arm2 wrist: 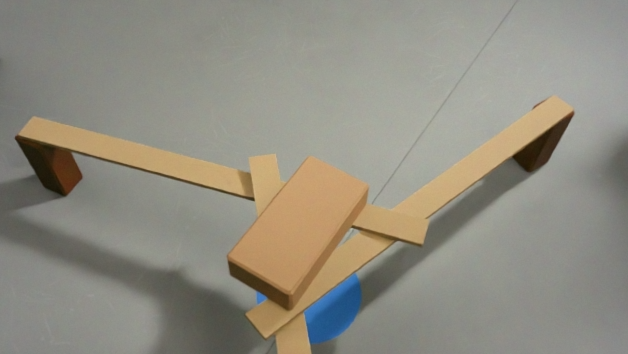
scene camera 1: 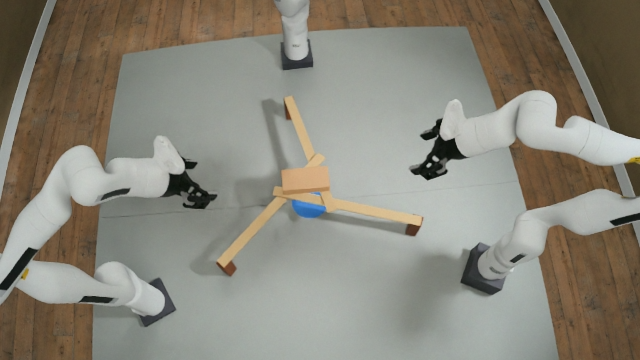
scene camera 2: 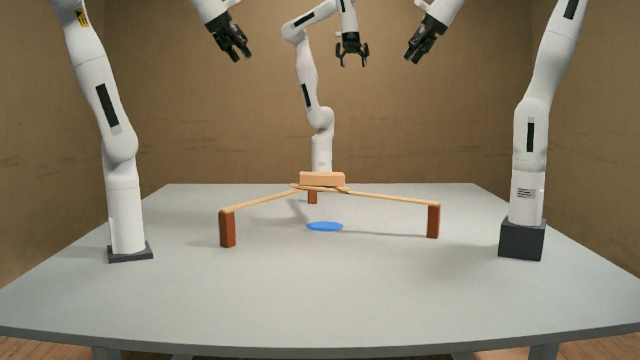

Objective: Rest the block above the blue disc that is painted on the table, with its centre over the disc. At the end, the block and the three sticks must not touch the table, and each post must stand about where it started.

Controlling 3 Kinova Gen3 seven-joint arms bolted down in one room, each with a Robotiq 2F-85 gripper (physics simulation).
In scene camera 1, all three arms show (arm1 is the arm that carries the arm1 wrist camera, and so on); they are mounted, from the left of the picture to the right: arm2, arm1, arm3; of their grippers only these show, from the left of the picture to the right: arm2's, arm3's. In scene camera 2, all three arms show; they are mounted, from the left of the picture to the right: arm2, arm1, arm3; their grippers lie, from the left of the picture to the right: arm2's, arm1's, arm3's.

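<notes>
The block [arm2 wrist: 300, 225] [scene camera 1: 305, 179] [scene camera 2: 322, 179] lies flat on three crossed sticks, raised above the blue disc [arm2 wrist: 335, 310] [scene camera 1: 307, 209] [scene camera 2: 325, 226]. Exact centring is hard to tell. The first stick [arm2 wrist: 150, 153] [scene camera 1: 300, 125], second stick [arm2 wrist: 475, 167] [scene camera 1: 375, 210] [scene camera 2: 390, 196] and third stick [arm2 wrist: 294, 337] [scene camera 1: 250, 235] [scene camera 2: 260, 201] overlap under it, off the table. Their outer ends rest on upright posts. Arm1's gripper [scene camera 2: 353, 64], arm2's gripper [scene camera 1: 204, 181] [scene camera 2: 242, 57] and arm3's gripper [scene camera 1: 420, 152] [scene camera 2: 411, 58] are open, high and away from the block.
The posts are a back post [scene camera 1: 287, 110] [scene camera 2: 312, 196], a left post [scene camera 1: 228, 268] [scene camera 2: 227, 229] and a right post [scene camera 1: 412, 230] [scene camera 2: 433, 221]. Three arm bases stand around them on the grey table [scene camera 1: 325, 310] [scene camera 2: 320, 295].
</notes>
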